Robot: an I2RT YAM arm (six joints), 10 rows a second.
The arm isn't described. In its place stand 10 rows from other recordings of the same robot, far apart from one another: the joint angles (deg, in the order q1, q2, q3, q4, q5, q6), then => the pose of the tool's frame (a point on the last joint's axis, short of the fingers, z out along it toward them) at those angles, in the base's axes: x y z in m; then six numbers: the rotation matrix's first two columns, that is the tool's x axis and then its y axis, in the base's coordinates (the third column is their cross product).
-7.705, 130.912, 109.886, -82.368, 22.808, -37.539 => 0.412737, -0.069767, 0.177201, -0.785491, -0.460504, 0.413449, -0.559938, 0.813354, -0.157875
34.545, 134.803, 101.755, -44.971, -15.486, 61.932 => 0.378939, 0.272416, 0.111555, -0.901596, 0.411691, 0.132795, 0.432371, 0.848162, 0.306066
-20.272, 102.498, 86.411, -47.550, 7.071, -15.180 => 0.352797, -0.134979, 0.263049, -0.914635, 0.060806, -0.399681, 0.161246, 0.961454, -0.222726
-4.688, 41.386, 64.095, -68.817, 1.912, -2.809 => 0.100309, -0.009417, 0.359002, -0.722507, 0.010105, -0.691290, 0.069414, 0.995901, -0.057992
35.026, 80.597, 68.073, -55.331, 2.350, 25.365 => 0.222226, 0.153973, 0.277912, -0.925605, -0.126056, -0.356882, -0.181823, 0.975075, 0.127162
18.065, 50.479, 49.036, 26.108, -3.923, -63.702 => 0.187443, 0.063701, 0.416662, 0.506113, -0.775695, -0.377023, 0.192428, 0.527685, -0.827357
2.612, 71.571, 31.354, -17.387, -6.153, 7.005 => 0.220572, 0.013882, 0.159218, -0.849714, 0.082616, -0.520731, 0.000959, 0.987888, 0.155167
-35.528, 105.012, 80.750, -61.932, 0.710, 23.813 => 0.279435, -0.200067, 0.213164, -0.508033, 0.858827, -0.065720, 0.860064, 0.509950, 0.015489
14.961, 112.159, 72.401, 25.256, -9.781, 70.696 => 0.435018, 0.122506, 0.220123, -0.470043, 0.837088, -0.279898, 0.091694, 0.361708, 0.927771
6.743, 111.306, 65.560, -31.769, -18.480, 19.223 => 0.349399, 0.052674, 0.120631, -0.974609, 0.199211, -0.102236, 0.149828, 0.919506, 0.363401
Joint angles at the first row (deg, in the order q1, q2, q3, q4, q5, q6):
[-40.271, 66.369, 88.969, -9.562, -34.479, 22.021]
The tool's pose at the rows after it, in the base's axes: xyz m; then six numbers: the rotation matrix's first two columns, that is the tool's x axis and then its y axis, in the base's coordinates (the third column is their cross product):
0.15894, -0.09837, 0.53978, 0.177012, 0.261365, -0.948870, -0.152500, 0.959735, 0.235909
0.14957, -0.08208, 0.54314, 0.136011, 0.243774, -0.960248, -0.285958, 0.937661, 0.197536
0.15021, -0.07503, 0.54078, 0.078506, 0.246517, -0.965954, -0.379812, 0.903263, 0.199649
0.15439, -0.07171, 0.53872, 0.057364, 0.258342, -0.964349, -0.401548, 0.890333, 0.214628
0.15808, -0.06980, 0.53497, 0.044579, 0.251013, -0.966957, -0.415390, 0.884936, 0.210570
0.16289, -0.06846, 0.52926, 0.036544, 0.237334, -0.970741, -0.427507, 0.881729, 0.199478
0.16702, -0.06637, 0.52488, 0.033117, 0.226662, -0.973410, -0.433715, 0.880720, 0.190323
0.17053, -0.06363, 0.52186, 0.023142, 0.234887, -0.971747, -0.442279, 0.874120, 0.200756
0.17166, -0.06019, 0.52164, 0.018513, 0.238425, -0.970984, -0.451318, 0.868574, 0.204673
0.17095, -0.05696, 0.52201, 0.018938, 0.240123, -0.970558, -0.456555, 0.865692, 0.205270
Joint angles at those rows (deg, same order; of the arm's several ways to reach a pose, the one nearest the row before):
[-39.376, 62.412, 88.968, -9.562, -44.141, 25.977]
[-38.130, 60.532, 88.967, -10.043, -51.310, 26.174]
[-36.709, 60.357, 88.968, -11.333, -56.358, 26.196]
[-34.917, 60.598, 88.947, -12.207, -56.162, 26.065]
[-33.672, 60.665, 88.401, -12.797, -56.119, 24.775]
[-32.403, 60.663, 87.219, -12.754, -55.921, 23.114]
[-31.025, 60.641, 86.322, -12.797, -55.133, 21.693]
[-29.607, 60.643, 85.691, -12.753, -54.349, 21.716]
[-28.404, 60.577, 85.689, -13.037, -53.758, 21.693]
[-27.529, 60.270, 85.646, -13.235, -53.189, 21.715]

